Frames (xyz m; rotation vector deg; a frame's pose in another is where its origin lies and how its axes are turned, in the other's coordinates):
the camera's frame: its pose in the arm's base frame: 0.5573 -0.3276 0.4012 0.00 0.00 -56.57
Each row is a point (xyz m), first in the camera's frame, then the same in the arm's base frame.
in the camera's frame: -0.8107 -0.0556 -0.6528
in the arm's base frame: 0.0643 0.3183 -0.2516
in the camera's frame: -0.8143 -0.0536 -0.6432
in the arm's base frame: 0.0640 0.3225 -0.2420
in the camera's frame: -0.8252 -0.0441 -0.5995
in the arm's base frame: 0.0659 0.3368 -0.1983
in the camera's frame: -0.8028 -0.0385 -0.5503
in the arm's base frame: 0.0829 0.3212 -0.1491
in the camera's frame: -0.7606 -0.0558 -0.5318
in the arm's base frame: 0.0917 0.2764 -0.1306
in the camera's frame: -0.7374 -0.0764 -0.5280
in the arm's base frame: 0.0873 0.2457 -0.1268
